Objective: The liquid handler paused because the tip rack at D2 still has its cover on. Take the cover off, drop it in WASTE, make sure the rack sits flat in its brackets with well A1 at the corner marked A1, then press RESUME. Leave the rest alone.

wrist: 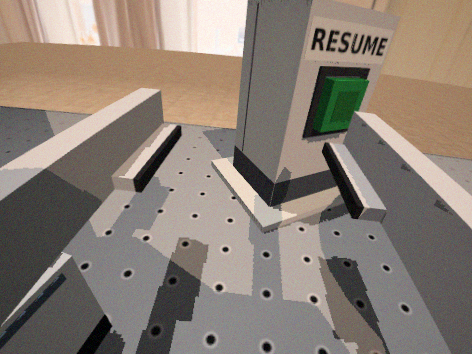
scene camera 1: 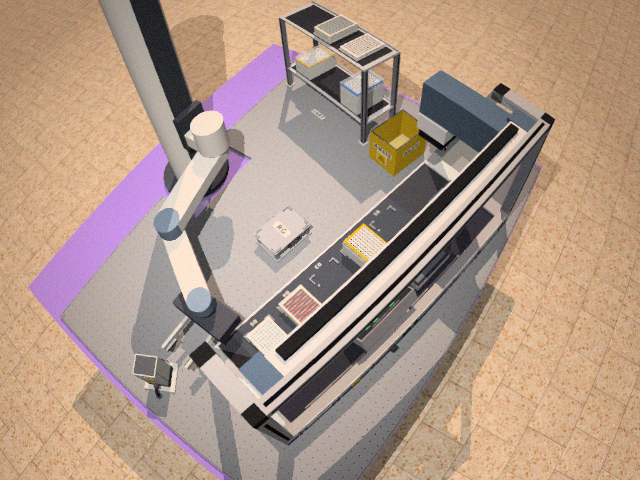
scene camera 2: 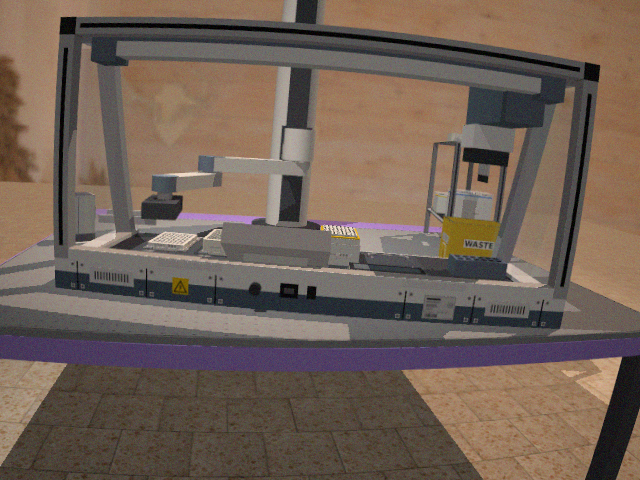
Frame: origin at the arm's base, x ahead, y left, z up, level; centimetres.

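Seen in the pictures: gripper, between the fingertips: (wrist: 254, 121) (scene camera 1: 174, 358) (scene camera 2: 103, 215).
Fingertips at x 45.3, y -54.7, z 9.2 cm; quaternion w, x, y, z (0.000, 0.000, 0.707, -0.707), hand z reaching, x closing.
Observation:
Pixels of each thing's top centre, then the offset from my fingertips to it. "pt": a spot on its surface instead.
- RESUME post, centre of its top: (wrist: 321, 6) (scene camera 1: 144, 365) (scene camera 2: 80, 193) dx -3.3, dy -7.2, dz +5.1 cm
- green button, centre of its top: (wrist: 342, 77) dx -4.9, dy -4.7, dz +1.6 cm
- red-striped plate, centre of its top: (scene camera 2: 227, 235) (scene camera 1: 305, 309) dx +20.9, dy +33.2, dz +0.5 cm
- grey lidded block marked RG, centre of its top: (scene camera 1: 281, 228) dx -1.2, dy +50.8, dz -2.3 cm
- shelf unit, a spot on its surface: (scene camera 1: 364, 105) pt dx -1.0, dy +96.5, dz +11.9 cm
The yellow-rimmed tip rack (scene camera 1: 366, 242) (scene camera 2: 341, 242) stands in the deck row, its white tip grid uncovered; it looks level. Its brackets and A1 mark cannot be made out. The yellow WASTE box (scene camera 1: 395, 155) (scene camera 2: 467, 238) holds a pale piece inside. The RESUME post (scene camera 1: 153, 369) (wrist: 272, 100) stands upright on its base plate, with a green button (wrist: 342, 105) on its face. My gripper (scene camera 1: 175, 356) (scene camera 2: 103, 217) (wrist: 254, 121) is shut to its narrow stand, pads still apart with nothing between them. It is in front of the post, the right finger overlapping the button's lower edge in the wrist view.
A red-striped plate (scene camera 1: 300, 305) and a white rack (scene camera 1: 267, 334) (scene camera 2: 174, 241) sit on the deck near the arm. The gantry frame (scene camera 2: 330, 59) spans the deck. A grey lidded block marked RG (scene camera 1: 283, 229) stands mid-table. A shelf unit (scene camera 1: 364, 105) stands behind WASTE.

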